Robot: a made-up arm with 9 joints. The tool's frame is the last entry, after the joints. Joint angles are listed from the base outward. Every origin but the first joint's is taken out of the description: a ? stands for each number. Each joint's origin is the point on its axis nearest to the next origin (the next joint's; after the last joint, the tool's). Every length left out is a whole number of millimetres.
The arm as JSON. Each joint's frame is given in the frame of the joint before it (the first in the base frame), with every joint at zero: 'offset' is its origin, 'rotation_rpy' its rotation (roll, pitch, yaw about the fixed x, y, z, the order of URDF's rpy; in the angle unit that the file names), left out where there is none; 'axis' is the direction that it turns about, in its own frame. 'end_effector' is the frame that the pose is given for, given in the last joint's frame.
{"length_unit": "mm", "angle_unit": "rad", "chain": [
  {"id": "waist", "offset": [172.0, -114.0, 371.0], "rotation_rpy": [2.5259, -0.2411, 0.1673], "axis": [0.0, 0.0, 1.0]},
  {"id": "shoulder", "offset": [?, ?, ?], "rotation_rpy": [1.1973, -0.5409, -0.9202], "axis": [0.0, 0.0, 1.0]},
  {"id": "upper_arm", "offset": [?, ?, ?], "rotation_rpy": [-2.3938, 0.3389, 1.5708], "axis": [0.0, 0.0, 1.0]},
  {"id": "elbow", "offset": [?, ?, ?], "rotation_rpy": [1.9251, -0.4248, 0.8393], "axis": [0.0, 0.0, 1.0]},
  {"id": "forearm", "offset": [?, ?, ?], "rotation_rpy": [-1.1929, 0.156, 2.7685], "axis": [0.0, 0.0, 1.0]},
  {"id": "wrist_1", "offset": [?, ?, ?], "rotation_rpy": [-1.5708, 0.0, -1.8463], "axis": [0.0, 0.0, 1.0]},
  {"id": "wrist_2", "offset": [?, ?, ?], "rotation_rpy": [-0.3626, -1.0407, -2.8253], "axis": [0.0, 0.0, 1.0]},
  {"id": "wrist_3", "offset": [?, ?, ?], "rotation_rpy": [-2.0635, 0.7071, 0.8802], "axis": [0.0, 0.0, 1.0]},
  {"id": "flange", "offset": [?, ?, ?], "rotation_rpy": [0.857, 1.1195, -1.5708], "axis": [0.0, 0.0, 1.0]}
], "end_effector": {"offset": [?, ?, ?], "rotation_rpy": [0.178, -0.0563, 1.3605]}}
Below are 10 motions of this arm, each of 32 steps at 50 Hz.
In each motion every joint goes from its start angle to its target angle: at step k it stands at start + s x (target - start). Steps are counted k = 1, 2, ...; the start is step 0. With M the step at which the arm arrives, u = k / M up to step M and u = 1 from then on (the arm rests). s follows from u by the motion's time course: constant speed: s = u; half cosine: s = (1 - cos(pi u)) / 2; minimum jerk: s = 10 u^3 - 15 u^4 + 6 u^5.
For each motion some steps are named. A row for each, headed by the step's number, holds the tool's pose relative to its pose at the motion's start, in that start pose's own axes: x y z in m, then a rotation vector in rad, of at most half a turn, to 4 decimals.
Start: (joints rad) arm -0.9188 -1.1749 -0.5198 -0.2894 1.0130 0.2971 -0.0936 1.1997 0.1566
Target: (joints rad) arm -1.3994 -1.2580 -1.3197 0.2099 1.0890 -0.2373 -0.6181 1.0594 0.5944
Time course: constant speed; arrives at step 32
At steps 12, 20, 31, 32:
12: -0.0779 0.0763 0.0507 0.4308 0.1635 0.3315
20: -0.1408 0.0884 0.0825 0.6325 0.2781 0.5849
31: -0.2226 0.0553 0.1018 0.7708 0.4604 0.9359
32: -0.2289 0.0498 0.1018 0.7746 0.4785 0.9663

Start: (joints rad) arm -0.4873 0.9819 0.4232 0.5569 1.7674 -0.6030 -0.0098 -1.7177 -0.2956
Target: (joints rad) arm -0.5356 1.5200 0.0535 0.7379 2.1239 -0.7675 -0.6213 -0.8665 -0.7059
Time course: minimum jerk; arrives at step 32
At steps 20, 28, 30, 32:
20: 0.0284 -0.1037 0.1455 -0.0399 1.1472 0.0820
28: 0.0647 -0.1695 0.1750 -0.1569 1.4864 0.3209
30: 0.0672 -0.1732 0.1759 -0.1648 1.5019 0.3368
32: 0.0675 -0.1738 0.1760 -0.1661 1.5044 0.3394

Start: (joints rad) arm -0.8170 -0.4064 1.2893 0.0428 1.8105 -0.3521 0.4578 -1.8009 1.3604
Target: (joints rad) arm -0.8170 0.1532 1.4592 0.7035 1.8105 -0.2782 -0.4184 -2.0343 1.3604
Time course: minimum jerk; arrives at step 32
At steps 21, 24, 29, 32:
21: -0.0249 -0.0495 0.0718 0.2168 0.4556 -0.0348
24: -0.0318 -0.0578 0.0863 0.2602 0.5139 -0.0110
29: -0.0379 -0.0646 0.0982 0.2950 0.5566 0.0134
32: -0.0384 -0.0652 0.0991 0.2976 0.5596 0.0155

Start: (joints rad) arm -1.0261 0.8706 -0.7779 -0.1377 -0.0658 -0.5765 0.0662 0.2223 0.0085
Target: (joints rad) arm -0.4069 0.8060 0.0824 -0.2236 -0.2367 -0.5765 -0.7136 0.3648 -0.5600
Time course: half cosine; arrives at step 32
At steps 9, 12, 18, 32:
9: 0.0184 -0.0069 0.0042 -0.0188 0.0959 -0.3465
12: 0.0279 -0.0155 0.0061 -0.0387 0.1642 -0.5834
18: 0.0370 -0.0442 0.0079 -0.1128 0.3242 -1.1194
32: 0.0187 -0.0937 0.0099 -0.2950 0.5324 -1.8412

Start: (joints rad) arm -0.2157 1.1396 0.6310 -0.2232 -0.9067 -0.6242 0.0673 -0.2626 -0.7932
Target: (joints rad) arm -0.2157 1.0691 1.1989 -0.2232 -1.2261 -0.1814 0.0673 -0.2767 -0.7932
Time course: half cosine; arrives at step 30
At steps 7, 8, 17, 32:
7: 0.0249 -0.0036 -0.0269 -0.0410 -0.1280 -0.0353
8: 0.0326 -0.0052 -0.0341 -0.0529 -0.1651 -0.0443
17: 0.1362 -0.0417 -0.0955 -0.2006 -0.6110 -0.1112
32: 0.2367 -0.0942 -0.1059 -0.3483 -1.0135 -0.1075

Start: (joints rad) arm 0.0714 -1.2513 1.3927 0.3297 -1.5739 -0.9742 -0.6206 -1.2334 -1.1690
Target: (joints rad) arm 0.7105 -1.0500 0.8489 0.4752 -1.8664 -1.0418 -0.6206 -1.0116 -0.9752
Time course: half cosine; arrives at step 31
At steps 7, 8, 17, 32:
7: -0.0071 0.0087 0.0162 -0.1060 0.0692 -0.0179
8: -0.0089 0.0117 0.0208 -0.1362 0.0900 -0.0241
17: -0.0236 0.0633 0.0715 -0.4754 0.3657 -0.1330
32: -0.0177 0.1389 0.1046 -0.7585 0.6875 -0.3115

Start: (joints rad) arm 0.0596 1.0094 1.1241 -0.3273 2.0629 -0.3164 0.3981 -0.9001 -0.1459
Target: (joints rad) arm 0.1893 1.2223 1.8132 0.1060 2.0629 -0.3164 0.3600 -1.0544 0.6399
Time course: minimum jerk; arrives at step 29
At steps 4, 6, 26, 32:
4: -0.0019 -0.0003 0.0000 -0.0036 0.0075 0.0185
6: -0.0057 -0.0011 -0.0002 -0.0108 0.0227 0.0553
26: -0.0701 -0.0457 -0.0068 -0.1977 0.4040 0.8070
32: -0.0705 -0.0464 -0.0069 -0.1998 0.4086 0.8138

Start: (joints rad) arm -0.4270 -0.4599 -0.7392 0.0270 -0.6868 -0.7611 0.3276 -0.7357 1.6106
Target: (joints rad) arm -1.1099 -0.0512 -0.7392 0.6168 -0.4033 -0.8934 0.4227 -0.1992 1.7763
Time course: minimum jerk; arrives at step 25
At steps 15, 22, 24, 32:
15: 0.0178 -0.0747 -0.0201 -0.1776 -0.0581 0.2704
22: -0.0048 -0.1013 -0.0429 -0.2156 0.0608 0.4516
24: -0.0063 -0.1024 -0.0440 -0.2159 0.0682 0.4601
32: -0.0063 -0.1024 -0.0441 -0.2159 0.0686 0.4605

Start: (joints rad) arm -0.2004 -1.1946 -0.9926 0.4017 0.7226 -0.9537 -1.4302 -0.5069 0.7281
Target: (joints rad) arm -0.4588 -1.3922 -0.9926 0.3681 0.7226 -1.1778 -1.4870 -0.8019 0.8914
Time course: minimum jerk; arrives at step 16
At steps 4, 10, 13, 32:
4: 0.0048 0.0046 0.0042 -0.0019 -0.0013 -0.0145
10: 0.0299 0.0286 0.0339 -0.0060 0.0110 -0.0792
13: 0.0372 0.0357 0.0466 -0.0039 0.0222 -0.0922
32: 0.0387 0.0371 0.0495 -0.0032 0.0249 -0.0942

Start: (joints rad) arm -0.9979 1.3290 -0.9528 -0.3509 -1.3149 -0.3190 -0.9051 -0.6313 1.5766
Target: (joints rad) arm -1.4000 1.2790 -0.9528 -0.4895 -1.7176 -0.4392 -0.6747 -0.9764 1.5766
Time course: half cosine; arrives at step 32
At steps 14, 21, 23, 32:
14: -0.0006 -0.0687 -0.0796 -0.3501 0.2078 -0.1289
21: -0.0176 -0.1329 -0.1253 -0.6213 0.3952 -0.2251
23: -0.0237 -0.1487 -0.1335 -0.6846 0.4433 -0.2471
32: -0.0397 -0.1834 -0.1476 -0.8216 0.5547 -0.2940

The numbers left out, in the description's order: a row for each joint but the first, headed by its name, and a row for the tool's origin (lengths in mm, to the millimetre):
shoulder: 27.0 87.0 0.0
upper_arm: 29.0 5.0 0.0
elbow: -13.0 -4.0 0.0
forearm: -15.0 14.0 0.0
wrist_1: -159.0 86.0 0.0
wrist_2: -60.0 75.0 0.0
wrist_3: 31.0 6.0 0.0
flange: 48.0 66.0 0.0
tool: -61.0 29.0 0.0

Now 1 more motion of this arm.
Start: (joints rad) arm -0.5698 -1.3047 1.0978 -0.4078 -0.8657 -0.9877 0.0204 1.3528 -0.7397
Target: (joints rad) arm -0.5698 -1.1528 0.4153 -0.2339 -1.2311 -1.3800 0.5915 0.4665 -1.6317
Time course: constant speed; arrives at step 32
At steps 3, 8, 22, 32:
3: 0.0059 -0.0070 -0.0097 -0.0380 -0.1083 -0.0493
8: 0.0147 -0.0180 -0.0206 -0.0700 -0.2920 -0.1109
22: 0.0242 -0.0374 -0.0256 0.0555 -0.7492 -0.1587
32: 0.0113 -0.0425 -0.0193 0.3115 -0.9303 -0.1067

